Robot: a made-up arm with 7 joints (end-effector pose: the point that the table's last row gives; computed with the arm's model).
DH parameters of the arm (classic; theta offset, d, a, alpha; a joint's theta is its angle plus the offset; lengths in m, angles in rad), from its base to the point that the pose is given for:
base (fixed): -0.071 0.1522 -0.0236 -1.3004
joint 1: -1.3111 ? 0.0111 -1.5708
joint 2: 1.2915 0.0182 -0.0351 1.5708
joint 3: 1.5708 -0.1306 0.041 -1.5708
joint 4: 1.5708 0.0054 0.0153 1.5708
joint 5: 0 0.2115 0.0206 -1.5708
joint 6: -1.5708 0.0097 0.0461 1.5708
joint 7: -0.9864 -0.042 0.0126 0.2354
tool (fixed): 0.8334 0.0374 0 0
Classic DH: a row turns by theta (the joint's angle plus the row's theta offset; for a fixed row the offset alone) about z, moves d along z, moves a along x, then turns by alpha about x.
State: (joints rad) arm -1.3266 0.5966 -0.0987 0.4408 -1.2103 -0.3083 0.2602
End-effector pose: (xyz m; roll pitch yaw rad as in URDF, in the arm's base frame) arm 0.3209 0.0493 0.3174 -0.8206 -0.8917 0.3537
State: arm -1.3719 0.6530 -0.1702 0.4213 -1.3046 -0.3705 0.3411
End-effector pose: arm 0.3100 0.0416 0.3339 -0.9313 -0.8857 0.4513
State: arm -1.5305 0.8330 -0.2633 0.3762 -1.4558 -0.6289 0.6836
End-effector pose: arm 0.2614 0.0543 0.3973 -1.4198 -0.7400 0.9775
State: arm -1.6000 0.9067 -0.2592 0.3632 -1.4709 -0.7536 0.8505
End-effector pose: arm 0.2318 0.0702 0.4253 -1.6302 -0.6020 1.1785
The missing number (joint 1, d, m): 0.0322
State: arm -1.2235 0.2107 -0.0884 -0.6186 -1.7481 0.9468 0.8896
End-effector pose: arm 0.0960 -0.0817 0.3574 -0.1270 -0.3644 -1.1069
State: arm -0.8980 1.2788 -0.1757 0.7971 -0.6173 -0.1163 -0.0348
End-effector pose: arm 0.2749 0.2825 0.2181 0.7225 -0.3092 0.1450
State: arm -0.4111 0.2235 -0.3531 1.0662 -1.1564 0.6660 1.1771
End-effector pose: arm 0.1518 0.0371 -0.1855 1.7603 0.9607 1.9722
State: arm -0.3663 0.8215 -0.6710 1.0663 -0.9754 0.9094 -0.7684
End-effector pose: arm 0.1102 0.2285 -0.1075 -1.6889 1.0104 -1.4251
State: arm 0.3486 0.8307 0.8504 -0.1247 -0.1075 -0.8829 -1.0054
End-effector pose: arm 0.1837 0.3015 0.1598 1.3654 0.4577 -0.8415
